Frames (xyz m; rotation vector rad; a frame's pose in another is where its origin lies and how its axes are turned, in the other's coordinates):
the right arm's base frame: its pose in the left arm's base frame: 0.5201 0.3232 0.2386 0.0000 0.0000 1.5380
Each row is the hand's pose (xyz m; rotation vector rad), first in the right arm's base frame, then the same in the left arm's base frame.
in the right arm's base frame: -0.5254 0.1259 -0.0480 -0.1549 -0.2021 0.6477
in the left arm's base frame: 0.3770 -0.1978 0.1906 0.0353 -0.3058 2.1755
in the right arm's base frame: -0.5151 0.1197 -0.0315 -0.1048 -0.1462 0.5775
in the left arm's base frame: 0.3836 -0.1877 0.2071 0.0316 -0.2130 2.1105
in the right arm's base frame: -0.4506 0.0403 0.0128 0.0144 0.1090 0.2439
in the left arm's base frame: 0.4650 -0.1258 0.2514 -0.0748 0.1010 1.7801
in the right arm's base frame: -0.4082 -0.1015 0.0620 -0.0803 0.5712 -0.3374
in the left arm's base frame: 0.6082 -0.0881 0.3006 -0.4799 0.3741 1.1565
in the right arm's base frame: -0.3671 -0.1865 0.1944 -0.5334 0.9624 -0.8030
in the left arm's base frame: 0.6945 -0.0498 0.4330 -1.0374 0.3160 0.5832
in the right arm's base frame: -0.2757 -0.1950 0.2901 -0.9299 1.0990 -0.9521
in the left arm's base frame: 0.7060 0.0413 0.5287 -1.3736 0.1372 0.3288
